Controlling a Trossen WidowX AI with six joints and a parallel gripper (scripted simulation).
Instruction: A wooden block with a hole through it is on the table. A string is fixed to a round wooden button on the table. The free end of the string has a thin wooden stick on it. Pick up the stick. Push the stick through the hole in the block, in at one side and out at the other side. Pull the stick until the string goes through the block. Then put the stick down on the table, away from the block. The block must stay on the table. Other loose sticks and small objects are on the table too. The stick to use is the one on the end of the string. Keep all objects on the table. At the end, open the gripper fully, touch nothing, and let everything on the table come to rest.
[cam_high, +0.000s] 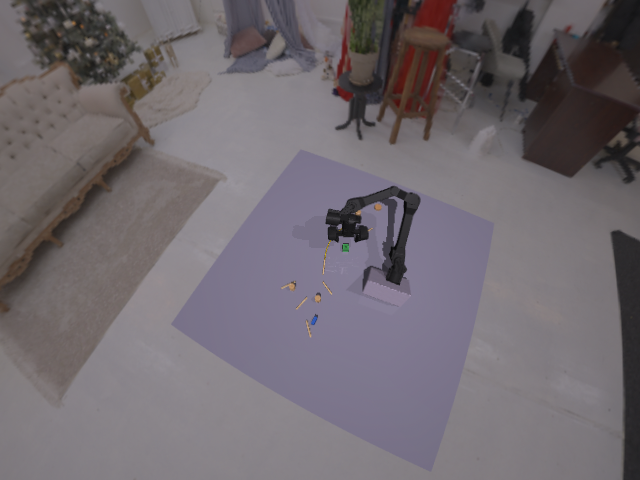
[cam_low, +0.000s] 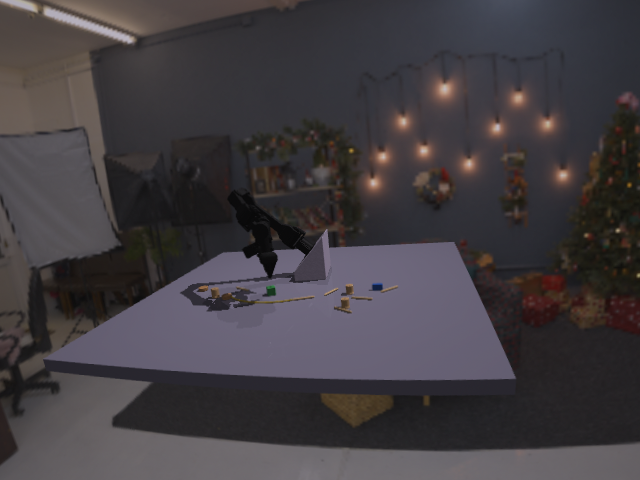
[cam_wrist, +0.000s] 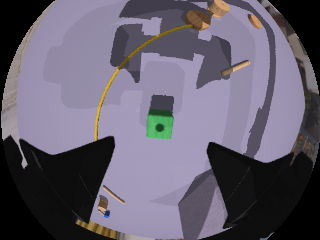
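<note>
The green block lies 6 cm below my gripper tip. Round my gripper tip: round wooden button 17 cm to the right, 7 cm below, 3 cm ahead; then round piece 32 cm to the right, 7 cm below, 6 cm behind; then thin wooden stick 13 cm to the left, 7 cm below, 6 cm ahead.
</note>
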